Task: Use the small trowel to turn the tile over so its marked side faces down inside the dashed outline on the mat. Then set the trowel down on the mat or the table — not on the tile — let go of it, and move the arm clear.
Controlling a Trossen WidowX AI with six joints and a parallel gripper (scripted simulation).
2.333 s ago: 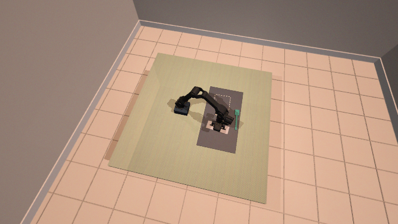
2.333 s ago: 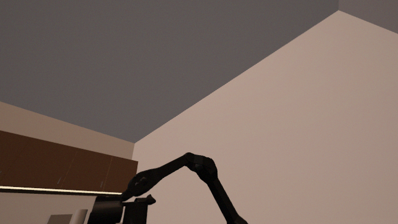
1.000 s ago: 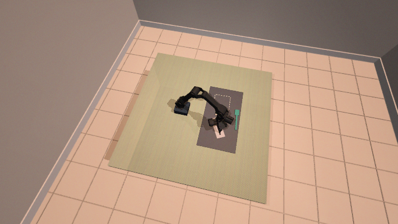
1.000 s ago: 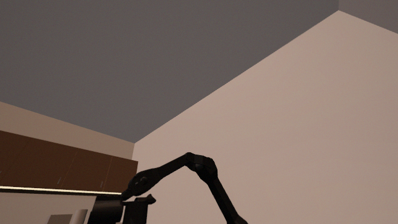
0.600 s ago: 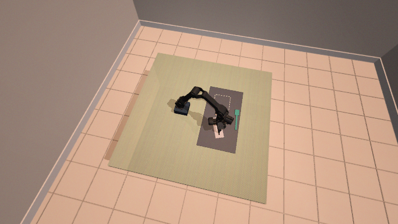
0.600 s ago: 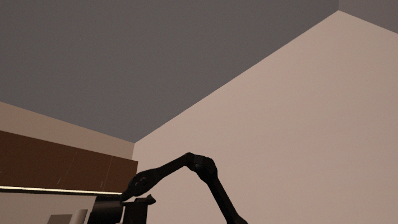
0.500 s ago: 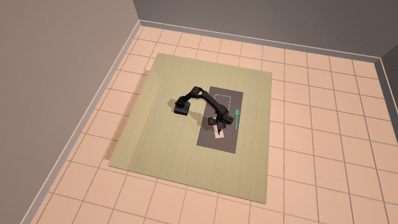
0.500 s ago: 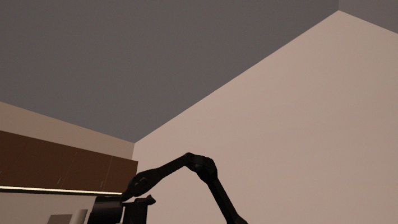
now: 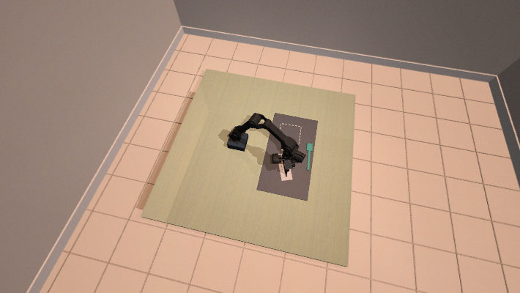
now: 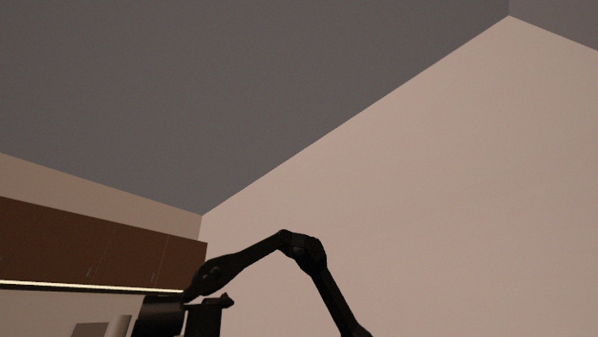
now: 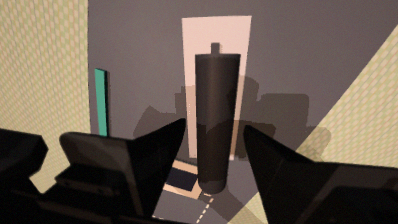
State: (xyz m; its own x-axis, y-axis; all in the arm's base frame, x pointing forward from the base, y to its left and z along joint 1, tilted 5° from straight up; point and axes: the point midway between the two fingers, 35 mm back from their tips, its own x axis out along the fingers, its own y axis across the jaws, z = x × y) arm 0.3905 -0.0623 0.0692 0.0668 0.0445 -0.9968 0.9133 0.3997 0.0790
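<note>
Right now my gripper tip is 120 mm to the right of the dark mat and 80 mm above it. Round my gripper tip: tile 160 mm to the left, 60 mm below, 20 mm behind; teal flat tool 160 mm to the left, 140 mm ahead, 60 mm below.
</note>
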